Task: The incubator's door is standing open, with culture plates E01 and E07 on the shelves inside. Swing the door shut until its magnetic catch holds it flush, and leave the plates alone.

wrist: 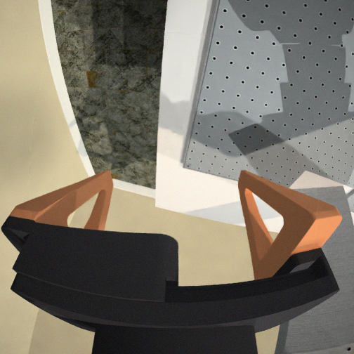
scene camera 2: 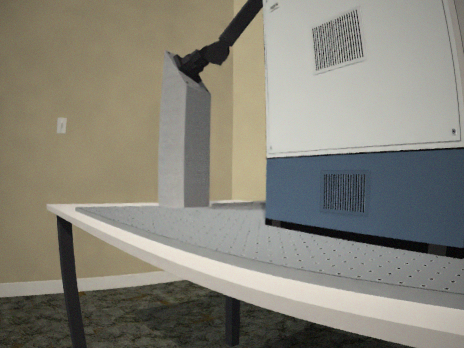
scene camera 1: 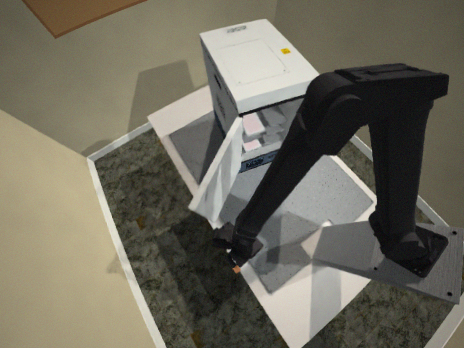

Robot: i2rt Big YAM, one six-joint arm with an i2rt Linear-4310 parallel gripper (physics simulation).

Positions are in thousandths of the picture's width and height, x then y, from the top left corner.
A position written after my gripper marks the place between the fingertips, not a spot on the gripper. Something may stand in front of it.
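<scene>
My gripper (wrist: 496, 499) is there for me to see. I also see a white incubator (scene camera 1: 540, 194).
</scene>
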